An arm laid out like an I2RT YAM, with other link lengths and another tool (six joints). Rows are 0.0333 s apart.
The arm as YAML. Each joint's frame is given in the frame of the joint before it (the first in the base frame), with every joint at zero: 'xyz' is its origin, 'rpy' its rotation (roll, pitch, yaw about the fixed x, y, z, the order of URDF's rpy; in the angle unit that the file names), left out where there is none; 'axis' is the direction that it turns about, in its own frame. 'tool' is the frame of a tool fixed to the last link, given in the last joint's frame.
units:
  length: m
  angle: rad
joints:
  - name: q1
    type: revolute
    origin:
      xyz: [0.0, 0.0, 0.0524]
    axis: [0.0, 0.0, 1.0]
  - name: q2
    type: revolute
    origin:
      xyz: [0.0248, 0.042, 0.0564]
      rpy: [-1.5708, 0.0, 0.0]
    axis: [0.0, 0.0, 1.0]
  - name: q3
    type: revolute
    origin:
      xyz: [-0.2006, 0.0, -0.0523]
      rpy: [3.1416, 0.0, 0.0]
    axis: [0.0, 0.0, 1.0]
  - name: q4
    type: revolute
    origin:
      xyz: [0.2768, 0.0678, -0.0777]
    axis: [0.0, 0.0, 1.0]
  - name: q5
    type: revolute
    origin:
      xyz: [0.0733, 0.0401, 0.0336]
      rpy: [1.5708, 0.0, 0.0]
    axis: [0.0, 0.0, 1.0]
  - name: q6
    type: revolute
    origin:
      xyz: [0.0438, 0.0, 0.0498]
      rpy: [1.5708, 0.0, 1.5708]
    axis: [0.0, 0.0, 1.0]
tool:
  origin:
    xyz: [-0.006, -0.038, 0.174]
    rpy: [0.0, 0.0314, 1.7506]
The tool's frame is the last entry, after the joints.
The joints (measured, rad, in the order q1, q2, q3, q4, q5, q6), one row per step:
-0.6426, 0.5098, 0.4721, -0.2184, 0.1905, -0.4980
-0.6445, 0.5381, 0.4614, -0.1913, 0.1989, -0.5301
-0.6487, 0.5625, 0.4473, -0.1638, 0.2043, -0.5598
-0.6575, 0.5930, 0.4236, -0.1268, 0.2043, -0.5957
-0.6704, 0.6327, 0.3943, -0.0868, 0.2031, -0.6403
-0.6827, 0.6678, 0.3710, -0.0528, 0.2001, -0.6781
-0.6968, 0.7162, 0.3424, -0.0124, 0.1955, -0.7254
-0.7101, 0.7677, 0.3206, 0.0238, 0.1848, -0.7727
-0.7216, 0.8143, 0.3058, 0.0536, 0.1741, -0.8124
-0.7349, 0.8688, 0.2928, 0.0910, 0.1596, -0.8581
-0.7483, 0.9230, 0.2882, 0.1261, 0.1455, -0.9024
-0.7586, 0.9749, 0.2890, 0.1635, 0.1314, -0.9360
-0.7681, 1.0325, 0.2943, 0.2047, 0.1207, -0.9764
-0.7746, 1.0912, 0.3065, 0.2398, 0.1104, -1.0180
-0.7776, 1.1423, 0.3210, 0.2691, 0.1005, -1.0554
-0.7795, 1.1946, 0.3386, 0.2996, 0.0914, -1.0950
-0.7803, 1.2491, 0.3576, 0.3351, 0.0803, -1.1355
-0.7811, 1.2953, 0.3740, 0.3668, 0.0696, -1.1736
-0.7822, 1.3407, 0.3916, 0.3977, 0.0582, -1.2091
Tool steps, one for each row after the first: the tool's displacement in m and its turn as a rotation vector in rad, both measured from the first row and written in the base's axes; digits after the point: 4 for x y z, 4 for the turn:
0.0022, -0.0038, -0.0102, -0.0152, 0.0340, -0.0019
0.0037, -0.0075, -0.0207, -0.0285, 0.0653, -0.0034
0.0051, -0.0120, -0.0368, -0.0405, 0.1052, -0.0020
0.0051, -0.0172, -0.0594, -0.0497, 0.1605, 0.0002
0.0043, -0.0213, -0.0784, -0.0564, 0.2066, 0.0036
0.0025, -0.0249, -0.1043, -0.0599, 0.2683, 0.0119
0.0008, -0.0264, -0.1289, -0.0612, 0.3278, 0.0286
-0.0012, -0.0270, -0.1492, -0.0609, 0.3767, 0.0451
-0.0032, -0.0273, -0.1697, -0.0636, 0.4266, 0.0666
-0.0050, -0.0281, -0.1861, -0.0693, 0.4700, 0.0870
-0.0051, -0.0290, -0.1979, -0.0759, 0.4980, 0.1053
-0.0050, -0.0305, -0.2091, -0.0891, 0.5297, 0.1237
-0.0038, -0.0314, -0.2190, -0.1035, 0.5620, 0.1457
-0.0014, -0.0318, -0.2262, -0.1195, 0.5883, 0.1683
0.0017, -0.0325, -0.2325, -0.1398, 0.6140, 0.1915
0.0059, -0.0331, -0.2381, -0.1642, 0.6363, 0.2169
0.0097, -0.0335, -0.2427, -0.1889, 0.6557, 0.2402
0.0138, -0.0342, -0.2467, -0.2132, 0.6721, 0.2624

